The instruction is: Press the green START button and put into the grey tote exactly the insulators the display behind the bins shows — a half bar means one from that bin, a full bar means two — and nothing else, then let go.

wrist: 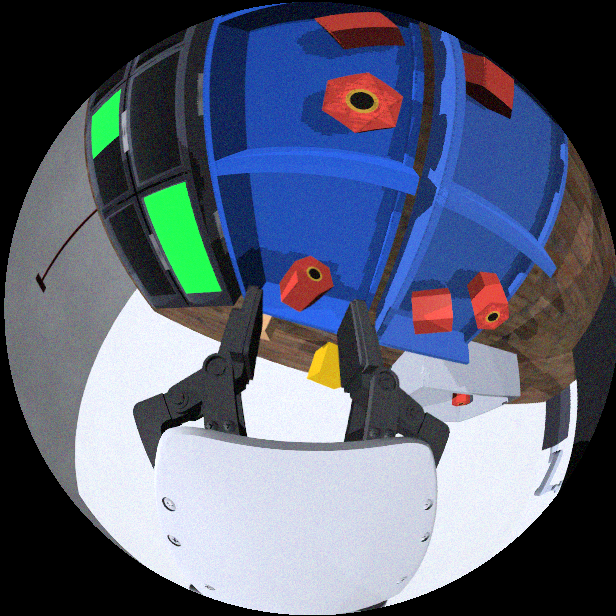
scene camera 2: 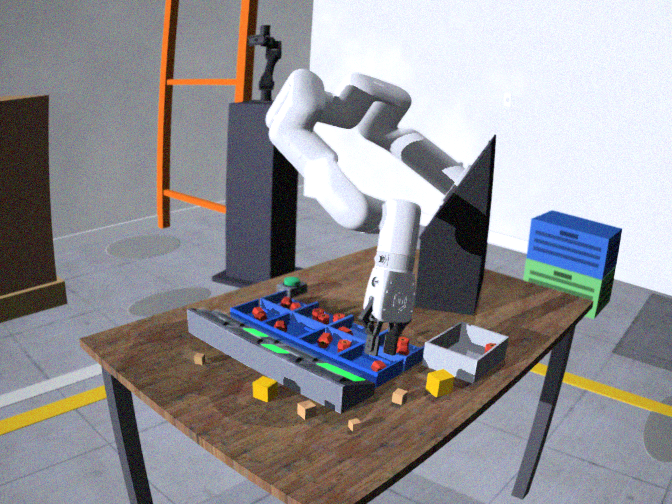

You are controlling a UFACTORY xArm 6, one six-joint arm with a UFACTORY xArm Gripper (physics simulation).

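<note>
My gripper [scene camera 2: 384, 340] is open and empty, hanging just above the blue bins [scene camera 2: 325, 336] at their end nearest the grey tote [scene camera 2: 465, 351]. In the wrist view the open fingers [wrist: 303, 321] straddle a red insulator [wrist: 304, 281] lying in the bin below, apart from it. The neighbouring bin holds two more insulators [wrist: 453, 305]. The tote holds one red insulator [scene camera 2: 489, 346], also seen in the wrist view [wrist: 461, 398]. The grey display [scene camera 2: 282, 359] in front of the bins shows green bars [scene camera 2: 340, 372] of differing length. The green START button [scene camera 2: 292, 282] sits at the far end of the bins.
Two yellow cubes [scene camera 2: 439, 383] and several small wooden blocks [scene camera 2: 306, 409] lie on the table around the display. A dark wedge-shaped panel [scene camera 2: 461, 238] stands behind my arm. A blue and green crate stack [scene camera 2: 572, 260] stands off the table's right.
</note>
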